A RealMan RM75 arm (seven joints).
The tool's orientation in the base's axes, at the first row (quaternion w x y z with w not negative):
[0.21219 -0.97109 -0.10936 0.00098]
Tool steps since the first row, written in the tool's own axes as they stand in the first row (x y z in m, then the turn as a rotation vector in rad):
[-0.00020 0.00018 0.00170 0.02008 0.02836 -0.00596]
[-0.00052 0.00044 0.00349 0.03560 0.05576 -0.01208]
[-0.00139 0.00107 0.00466 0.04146 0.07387 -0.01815]
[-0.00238 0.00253 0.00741 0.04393 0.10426 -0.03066]
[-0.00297 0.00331 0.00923 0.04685 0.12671 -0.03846]
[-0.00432 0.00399 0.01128 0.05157 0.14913 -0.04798]
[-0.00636 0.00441 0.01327 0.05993 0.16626 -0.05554]
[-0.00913 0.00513 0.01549 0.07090 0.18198 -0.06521]
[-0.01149 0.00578 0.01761 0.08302 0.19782 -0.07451]
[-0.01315 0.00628 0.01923 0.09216 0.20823 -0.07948]
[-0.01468 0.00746 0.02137 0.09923 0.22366 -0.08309]
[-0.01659 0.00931 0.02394 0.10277 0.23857 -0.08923]
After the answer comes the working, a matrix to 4 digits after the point.
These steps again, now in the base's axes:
[-0.00024 0.00050 -0.00163 0.02590 -0.02331 -0.00538]
[-0.00058 0.00094 -0.00338 0.04715 -0.04680 -0.01041]
[-0.00136 0.00068 -0.00474 0.05700 -0.06410 -0.01210]
[-0.00214 0.00030 -0.00789 0.06646 -0.09566 -0.01313]
[-0.00264 0.00024 -0.00990 0.07445 -0.11814 -0.01516]
[-0.00392 0.00019 -0.01210 0.08427 -0.14092 -0.01554]
[-0.00591 0.00020 -0.01418 0.09642 -0.15743 -0.01535]
[-0.00857 -0.00011 -0.01662 0.11093 -0.17301 -0.01254]
[-0.01084 -0.00031 -0.01892 0.12657 -0.18830 -0.01007]
[-0.01243 -0.00044 -0.02067 0.13794 -0.19762 -0.00943]
[-0.01378 -0.00093 -0.02317 0.14828 -0.21128 -0.01220]
[-0.01538 -0.00192 -0.02636 0.15519 -0.22626 -0.01260]

The tool's axes in the first row as the columns of a matrix, in the base's axes (rounded; the answer above uses it unrounded):
[0.9761 0.2120 -0.0483]
[0.2128 -0.8860 0.4119]
[0.0445 -0.4123 -0.9099]

